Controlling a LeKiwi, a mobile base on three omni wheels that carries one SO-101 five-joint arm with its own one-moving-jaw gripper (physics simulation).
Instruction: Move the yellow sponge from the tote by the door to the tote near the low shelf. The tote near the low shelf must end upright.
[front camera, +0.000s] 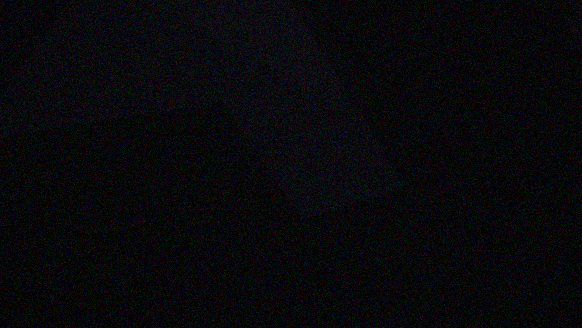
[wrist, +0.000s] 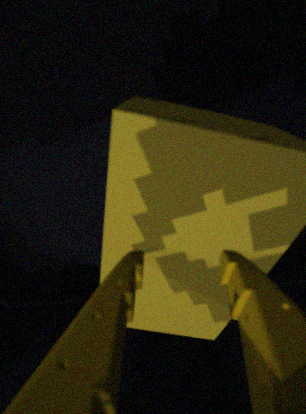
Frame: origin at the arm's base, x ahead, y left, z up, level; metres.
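Seen in the pictures: hand, tool point: (wrist: 143, 264).
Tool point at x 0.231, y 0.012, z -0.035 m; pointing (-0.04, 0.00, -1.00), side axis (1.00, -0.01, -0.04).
A point is followed by its place in that frame.
The yellow sponge (wrist: 190, 165) @[x 0.243, y 0.045, z -0.042 m] is a large pale-yellow block in the middle and right of the wrist view, with jagged shadows across its face. My gripper (wrist: 183, 254) has both jaws in view with a gap between the tips, so it is partly open. The jaw tips overlap the lower part of the sponge in the picture, and the sponge shows between and past them. The jaws do not plainly press on its two sides. Neither tote can be made out in the dark. The sponge and gripper cannot be made out in the front camera view.
The front camera view is almost black. A faint, slightly lighter bent band (front camera: 325, 150) runs from the upper left to the centre; what it is cannot be told. A dim bluish surface (wrist: 45, 195) @[x 0.170, y 0.005, z -0.087 m] shows left of the sponge in the wrist view.
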